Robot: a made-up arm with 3 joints. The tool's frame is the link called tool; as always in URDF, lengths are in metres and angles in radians.
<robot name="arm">
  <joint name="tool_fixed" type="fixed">
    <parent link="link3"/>
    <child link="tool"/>
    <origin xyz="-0.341 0.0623 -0.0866" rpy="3.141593 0 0"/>
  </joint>
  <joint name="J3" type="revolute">
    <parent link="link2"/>
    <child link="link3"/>
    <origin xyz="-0.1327 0.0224 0.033" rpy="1.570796 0 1.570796"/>
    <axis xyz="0 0 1"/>
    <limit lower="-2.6" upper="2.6"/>
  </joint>
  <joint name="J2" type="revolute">
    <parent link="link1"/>
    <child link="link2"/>
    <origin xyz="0.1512 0.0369 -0.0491" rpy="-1.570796 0 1.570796"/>
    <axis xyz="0 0 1"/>
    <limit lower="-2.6" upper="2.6"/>
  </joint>
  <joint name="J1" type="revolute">
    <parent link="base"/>
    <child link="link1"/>
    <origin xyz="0 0 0.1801" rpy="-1.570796 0 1.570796"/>
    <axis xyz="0 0 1"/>
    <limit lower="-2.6" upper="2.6"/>
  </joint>
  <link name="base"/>
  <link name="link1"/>
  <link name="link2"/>
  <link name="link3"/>
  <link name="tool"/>
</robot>
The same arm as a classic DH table. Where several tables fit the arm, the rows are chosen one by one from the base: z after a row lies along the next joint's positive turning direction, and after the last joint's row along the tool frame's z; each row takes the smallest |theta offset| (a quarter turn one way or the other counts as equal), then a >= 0, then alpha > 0; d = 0 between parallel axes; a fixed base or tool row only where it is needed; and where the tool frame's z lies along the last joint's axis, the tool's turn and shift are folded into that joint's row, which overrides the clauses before.
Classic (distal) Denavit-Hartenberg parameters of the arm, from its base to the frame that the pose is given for. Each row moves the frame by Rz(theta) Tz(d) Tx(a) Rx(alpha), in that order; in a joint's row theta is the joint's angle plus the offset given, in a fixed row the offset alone. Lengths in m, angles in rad.
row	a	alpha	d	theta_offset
base (fixed)	0	1.5708	0.1801	-1.5708
J1	0.0369	-1.5708	-0.0491	-1.5708
J2	0.0224	1.5708	-0.1182	1.5708
J3	-0.3466	3.1416	0	-0.1807
tool (fixed)	0	0	0.2193	-0.1807
Joint limits (rad, base to tool): -2.6..2.6 -2.6..2.6 -2.6..2.6

